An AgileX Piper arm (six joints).
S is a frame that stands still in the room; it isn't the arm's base.
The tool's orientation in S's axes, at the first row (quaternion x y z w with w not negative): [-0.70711, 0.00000, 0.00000, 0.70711]
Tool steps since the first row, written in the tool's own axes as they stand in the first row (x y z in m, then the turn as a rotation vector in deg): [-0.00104, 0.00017, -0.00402, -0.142, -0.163, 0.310]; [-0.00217, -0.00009, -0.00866, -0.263, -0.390, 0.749]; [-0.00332, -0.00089, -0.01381, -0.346, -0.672, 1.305]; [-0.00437, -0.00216, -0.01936, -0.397, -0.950, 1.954]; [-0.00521, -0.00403, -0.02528, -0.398, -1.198, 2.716]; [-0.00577, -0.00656, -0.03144, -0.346, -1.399, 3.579]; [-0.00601, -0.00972, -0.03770, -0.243, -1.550, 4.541]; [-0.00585, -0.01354, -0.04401, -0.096, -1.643, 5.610]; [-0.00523, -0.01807, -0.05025, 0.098, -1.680, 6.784]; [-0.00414, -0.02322, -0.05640, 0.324, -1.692, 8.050]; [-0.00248, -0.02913, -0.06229, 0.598, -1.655, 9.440]
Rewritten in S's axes. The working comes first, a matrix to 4 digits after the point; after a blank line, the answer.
The tool's axes in the first row as the columns of a matrix, in S's axes (used below as rounded here):
[1.0000, 0.0000, 0.0000]
[0.0000, 0.0000, 1.0000]
[0.0000, -1.0000, 0.0000]

[-0.00104, -0.00402, -0.00017, -0.142, 0.310, 0.163]; [-0.00217, -0.00866, 0.00009, -0.263, 0.749, 0.390]; [-0.00332, -0.01381, 0.00089, -0.346, 1.305, 0.672]; [-0.00437, -0.01936, 0.00216, -0.397, 1.954, 0.950]; [-0.00521, -0.02528, 0.00403, -0.398, 2.716, 1.198]; [-0.00577, -0.03144, 0.00656, -0.346, 3.579, 1.399]; [-0.00601, -0.03770, 0.00972, -0.243, 4.541, 1.550]; [-0.00585, -0.04401, 0.01354, -0.096, 5.610, 1.643]; [-0.00523, -0.05025, 0.01807, 0.098, 6.784, 1.680]; [-0.00414, -0.05640, 0.02322, 0.324, 8.050, 1.692]; [-0.00248, -0.06229, 0.02913, 0.598, 9.440, 1.655]
